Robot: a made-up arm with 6 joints. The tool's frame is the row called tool.
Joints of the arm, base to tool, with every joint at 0 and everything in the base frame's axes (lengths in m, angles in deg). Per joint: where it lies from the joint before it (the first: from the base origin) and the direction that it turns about. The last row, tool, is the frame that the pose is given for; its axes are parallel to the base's.
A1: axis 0 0 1 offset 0.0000 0.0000 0.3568
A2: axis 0 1 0 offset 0.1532 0.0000 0.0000
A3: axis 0 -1 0 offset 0.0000 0.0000 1.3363
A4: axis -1 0 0 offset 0.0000 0.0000 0.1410
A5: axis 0 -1 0 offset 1.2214 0.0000 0.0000
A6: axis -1 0 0 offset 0.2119 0.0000 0.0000
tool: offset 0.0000 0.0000 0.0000
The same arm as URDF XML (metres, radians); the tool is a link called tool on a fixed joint. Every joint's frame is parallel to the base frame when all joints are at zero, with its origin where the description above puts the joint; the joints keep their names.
<robot name="arm">
<joint name="A1" type="continuous"><parent link="base"/><child link="link1"/><origin xyz="0 0 0.3568"/><axis xyz="0 0 1"/></joint>
<joint name="A2" type="continuous"><parent link="link1"/><child link="link2"/><origin xyz="0.1532 0 0"/><axis xyz="0 1 0"/></joint>
<joint name="A3" type="continuous"><parent link="link2"/><child link="link3"/><origin xyz="0 0 1.3363"/><axis xyz="0 -1 0"/></joint>
<joint name="A4" type="continuous"><parent link="link3"/><child link="link4"/><origin xyz="0 0 0.141"/><axis xyz="-1 0 0"/></joint>
<joint name="A5" type="continuous"><parent link="link4"/><child link="link5"/><origin xyz="1.2214 0 0"/><axis xyz="0 -1 0"/></joint>
<joint name="A6" type="continuous"><parent link="link5"/><child link="link6"/><origin xyz="0.2119 0 0"/><axis xyz="-1 0 0"/></joint>
<joint name="tool_fixed" type="fixed"><parent link="link6"/><child link="tool"/><origin xyz="0 0 0"/></joint>
<link name="base"/>
<link name="link1"/>
<link name="link2"/>
<link name="link3"/>
<link name="link4"/>
<link name="link5"/>
<link name="link6"/>
<link name="tool"/>
</robot>

